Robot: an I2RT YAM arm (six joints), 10 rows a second.
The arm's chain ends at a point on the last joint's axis. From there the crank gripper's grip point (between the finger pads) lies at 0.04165 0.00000 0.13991 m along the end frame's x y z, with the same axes.
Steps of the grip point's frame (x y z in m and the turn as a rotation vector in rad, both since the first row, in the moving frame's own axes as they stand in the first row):
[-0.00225 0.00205 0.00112 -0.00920 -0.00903 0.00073]
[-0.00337 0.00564 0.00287 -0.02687 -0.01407 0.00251]
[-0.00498 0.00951 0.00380 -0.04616 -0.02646 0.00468]
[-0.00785 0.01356 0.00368 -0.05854 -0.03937 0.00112]
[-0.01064 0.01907 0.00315 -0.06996 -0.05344 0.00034]
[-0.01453 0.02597 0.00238 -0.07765 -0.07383 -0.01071]
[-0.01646 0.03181 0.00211 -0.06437 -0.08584 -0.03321]
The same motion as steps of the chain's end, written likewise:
[-0.00098 0.00073 0.00076 -0.00920 -0.00903 0.00073]
[-0.00139 0.00177 0.00235 -0.02687 -0.01407 0.00251]
[-0.00125 0.00284 0.00290 -0.04616 -0.02646 0.00468]
[-0.00231 0.00528 0.00239 -0.05854 -0.03937 0.00112]
[-0.00311 0.00920 0.00147 -0.06996 -0.05344 0.00034]
[-0.00416 0.01540 0.00010 -0.07765 -0.07383 -0.01071]
[-0.00445 0.02389 -0.00070 -0.06437 -0.08584 -0.03321]

